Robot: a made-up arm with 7 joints.
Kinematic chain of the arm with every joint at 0, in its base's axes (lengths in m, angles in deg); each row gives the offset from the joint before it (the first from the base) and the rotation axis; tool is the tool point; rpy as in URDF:
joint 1: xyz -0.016 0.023 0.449 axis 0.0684 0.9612 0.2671
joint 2: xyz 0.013 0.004 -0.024 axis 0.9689 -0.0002 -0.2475
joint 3: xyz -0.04 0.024 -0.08 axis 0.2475 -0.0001 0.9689
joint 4: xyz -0.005 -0.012 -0.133 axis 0.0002 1 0
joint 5: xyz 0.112 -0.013 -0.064 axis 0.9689 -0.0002 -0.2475
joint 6: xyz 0.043 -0.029 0.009 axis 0.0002 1 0
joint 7: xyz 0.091 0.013 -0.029 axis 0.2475 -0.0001 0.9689
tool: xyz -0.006 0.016 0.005 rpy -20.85 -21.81 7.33
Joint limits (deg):
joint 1: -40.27..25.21
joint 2: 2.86..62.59
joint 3: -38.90..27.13
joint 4: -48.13..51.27
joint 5: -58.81..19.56
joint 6: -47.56..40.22
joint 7: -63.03..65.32
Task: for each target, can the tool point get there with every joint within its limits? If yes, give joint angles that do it. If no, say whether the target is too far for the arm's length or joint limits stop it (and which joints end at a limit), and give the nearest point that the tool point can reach.
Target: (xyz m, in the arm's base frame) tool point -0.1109 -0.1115 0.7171
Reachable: no: joint limits stop it (at a limit: joint 1, joint 2, joint 3, joint 4, joint 6, joint 7) | nearest point 0.0746 0.0651 0.5680 | short by 0.296 m
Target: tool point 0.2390 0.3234 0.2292
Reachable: yes | joints -20.35 47.25 18.06 38.70 -29.23 4.51 53.05
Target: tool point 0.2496 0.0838 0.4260
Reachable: yes | joints -33.49 7.34 20.87 -33.00 -10.14 -4.47 21.25
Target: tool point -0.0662 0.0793 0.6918
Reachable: no: joint limits stop it (at a limit: joint 1, joint 2, joint 3, joint 4, joint 6, joint 7) | nearest point 0.0746 0.1024 0.5952 | short by 0.172 m
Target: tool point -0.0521 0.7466 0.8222
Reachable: no: too far | nearest point 0.2226 0.3911 0.4918 | short by 0.558 m
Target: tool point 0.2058 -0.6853 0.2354
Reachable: no: too far | nearest point 0.2129 -0.2096 0.2690 | short by 0.477 m
